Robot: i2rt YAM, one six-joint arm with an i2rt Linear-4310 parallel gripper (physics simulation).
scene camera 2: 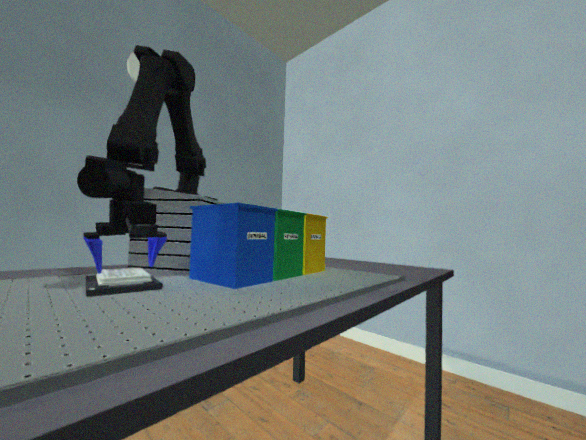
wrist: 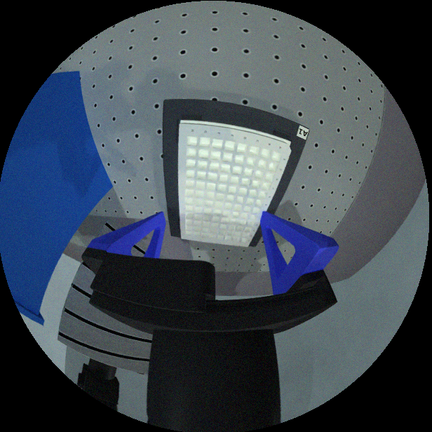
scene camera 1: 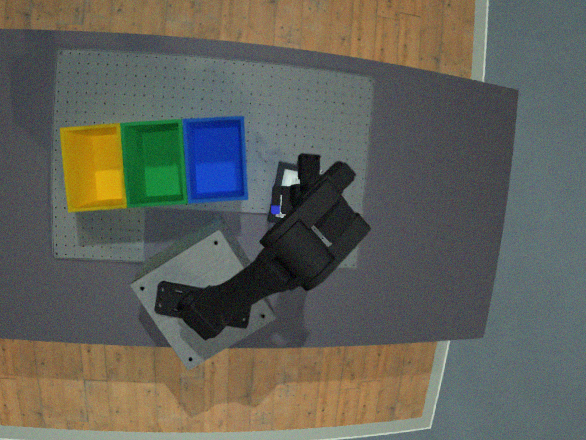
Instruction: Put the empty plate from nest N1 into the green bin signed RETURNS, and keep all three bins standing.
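Where they show: gripper, fingertip midpoint: [scene camera 2: 126, 269] [scene camera 1: 292, 201]; arm's base, origin of the base link: [scene camera 2: 186, 196] [scene camera 1: 203, 304].
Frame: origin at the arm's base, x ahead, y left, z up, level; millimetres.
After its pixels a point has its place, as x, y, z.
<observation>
A white plate with a grid of wells [scene camera 1: 290, 177] @(295, -167, -209) [scene camera 2: 123, 277] @(312, -198, -209) [wrist: 230, 175] sits in a dark nest [scene camera 2: 125, 290] @(331, -196, -230) [wrist: 171, 165] on the perforated board. A corner tag on the nest reads A1. My gripper [scene camera 2: 125, 269] @(234, -185, -205) [wrist: 212, 216] is open, with its two blue fingertips apart at either side of the plate's near part, low and close to the plate's top level. The scene camera 1 view hides much of the plate under the arm. The green bin [scene camera 1: 160, 150] @(299, 176, -232) [scene camera 2: 289, 255] @(354, 171, -174) stands upright between the other two bins; its inside shows no object.
The blue bin [scene camera 1: 215, 155] @(313, 34, -232) [scene camera 2: 215, 245] @(331, -27, -148) [wrist: 45, 175] stands upright between the nest and the green bin. The yellow bin [scene camera 1: 95, 165] @(231, 337, -232) [scene camera 2: 315, 250] @(320, 302, -166) stands upright at the far end of the row. The arm's grey pedestal [scene camera 1: 175, 270] @(61, 69, -12) [scene camera 2: 167, 240] @(90, -72, -146) [wrist: 100, 320] stands near the bins.
</observation>
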